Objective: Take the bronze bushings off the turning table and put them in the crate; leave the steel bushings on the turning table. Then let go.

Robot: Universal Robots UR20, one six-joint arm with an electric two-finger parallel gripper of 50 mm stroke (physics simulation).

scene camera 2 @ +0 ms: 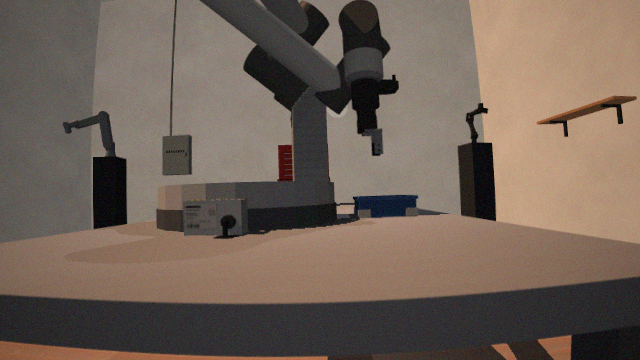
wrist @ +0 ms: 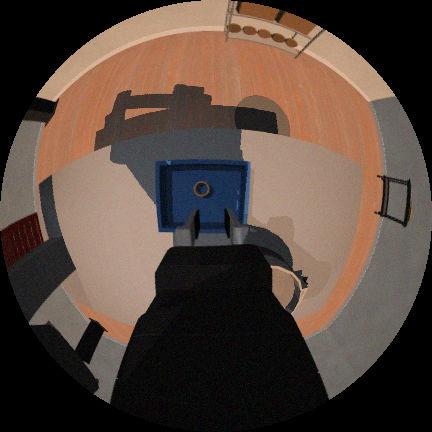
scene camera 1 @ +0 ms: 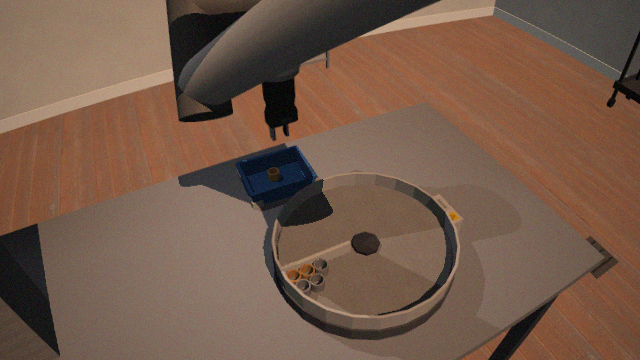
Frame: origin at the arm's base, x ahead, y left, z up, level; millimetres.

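Where they show: gripper, fingertip midpoint: [scene camera 2: 377, 154] [wrist: 211, 217] [scene camera 1: 279, 136]; arm's base at its link origin: [scene camera 2: 306, 95].
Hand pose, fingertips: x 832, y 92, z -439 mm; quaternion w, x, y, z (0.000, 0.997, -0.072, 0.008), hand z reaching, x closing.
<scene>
Things, the pixels of their top centre, and the offset from my fingertips. "*": a spot on its surface instead.
- blue crate at its top centre: [wrist: 201, 196] [scene camera 1: 275, 168] [scene camera 2: 381, 196] 13 mm left, 16 mm back, 111 mm down
- dark hub at its top centre: [scene camera 1: 365, 242] 339 mm right, 11 mm ahead, 100 mm down
- dark upright plate at a spot on its surface: [scene camera 1: 316, 188] * 133 mm right, 20 mm ahead, 94 mm down
- labelled box at a spot on its surface: [scene camera 2: 215, 217] * 374 mm right, 263 mm ahead, 132 mm down
The blue crate [scene camera 1: 278, 192] [scene camera 2: 386, 206] [wrist: 162, 197] stands on the table, with one bronze bushing [scene camera 1: 273, 174] [wrist: 201, 189] upright on its floor. The turning table [scene camera 1: 360, 320] [scene camera 2: 210, 197] [wrist: 301, 290] holds two bronze bushings [scene camera 1: 293, 275] [scene camera 1: 307, 271] side by side near its rim, beside the divider bar. Three steel bushings [scene camera 1: 320, 265] [scene camera 1: 317, 282] [scene camera 1: 303, 286] stand close against them. My gripper [scene camera 1: 279, 134] [scene camera 2: 377, 150] [wrist: 211, 217] is open and empty, pointing down above the crate. The bushings on the turning table do not show in the wrist view.
A raised rim wall runs around the turning table, with a dark hub [scene camera 1: 365, 243] at its centre and a dark upright plate [scene camera 1: 316, 188] at the rim near the crate. A labelled box [scene camera 2: 215, 217] stands beside it. The arm hangs over the table's back edge.
</scene>
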